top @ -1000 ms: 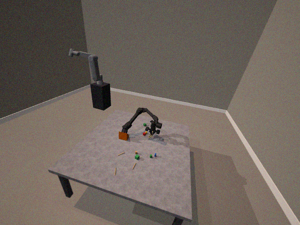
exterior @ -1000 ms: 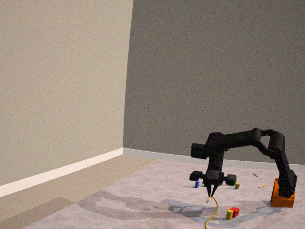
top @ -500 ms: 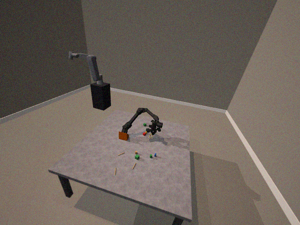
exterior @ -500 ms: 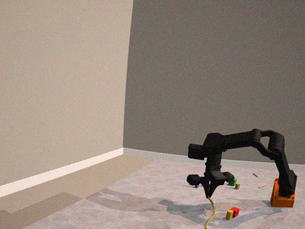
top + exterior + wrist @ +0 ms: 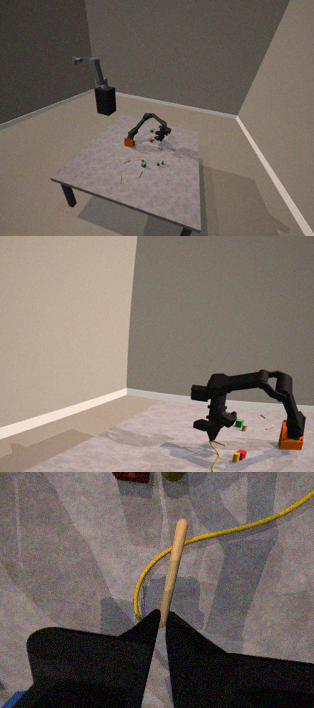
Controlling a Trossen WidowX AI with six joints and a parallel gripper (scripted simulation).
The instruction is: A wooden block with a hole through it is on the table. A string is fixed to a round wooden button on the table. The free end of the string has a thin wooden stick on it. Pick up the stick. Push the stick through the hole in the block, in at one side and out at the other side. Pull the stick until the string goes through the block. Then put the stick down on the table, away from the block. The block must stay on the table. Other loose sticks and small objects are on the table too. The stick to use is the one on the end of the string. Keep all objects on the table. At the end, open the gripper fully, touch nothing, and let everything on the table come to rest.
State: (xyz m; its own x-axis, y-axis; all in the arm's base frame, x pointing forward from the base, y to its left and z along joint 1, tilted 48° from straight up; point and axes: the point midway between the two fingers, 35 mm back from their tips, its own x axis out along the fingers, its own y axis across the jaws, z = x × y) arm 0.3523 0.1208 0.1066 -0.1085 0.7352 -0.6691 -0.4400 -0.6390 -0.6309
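The red block lies 130 mm behind my gripper tip, 40 mm below it and 10 mm to the left of it. The rest, counted from my gripper tip: round wooden button 200 mm to the left, 70 mm behind, 50 mm below; thin wooden stick 10 mm to the left, 10 mm behind; yellow cylinder 120 mm behind, 40 mm to the left, 40 mm below.
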